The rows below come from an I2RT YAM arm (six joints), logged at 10 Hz.
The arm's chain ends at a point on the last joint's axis. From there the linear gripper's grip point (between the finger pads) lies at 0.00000 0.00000 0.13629 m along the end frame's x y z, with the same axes.
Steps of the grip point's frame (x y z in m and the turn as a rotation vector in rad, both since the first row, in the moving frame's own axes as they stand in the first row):
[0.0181, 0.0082, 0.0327, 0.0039, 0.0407, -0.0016]
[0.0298, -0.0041, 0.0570, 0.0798, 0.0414, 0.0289]
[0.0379, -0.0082, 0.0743, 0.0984, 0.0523, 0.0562]
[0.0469, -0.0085, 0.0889, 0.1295, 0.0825, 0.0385]
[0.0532, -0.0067, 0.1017, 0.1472, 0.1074, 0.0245]
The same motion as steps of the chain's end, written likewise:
[0.0126, 0.0087, 0.0328, 0.0039, 0.0407, -0.0016]
[0.0240, 0.0067, 0.0576, 0.0798, 0.0414, 0.0289]
[0.0304, 0.0050, 0.0751, 0.0984, 0.0523, 0.0562]
[0.0354, 0.0089, 0.0905, 0.1295, 0.0825, 0.0385]
[0.0384, 0.0131, 0.1040, 0.1472, 0.1074, 0.0245]

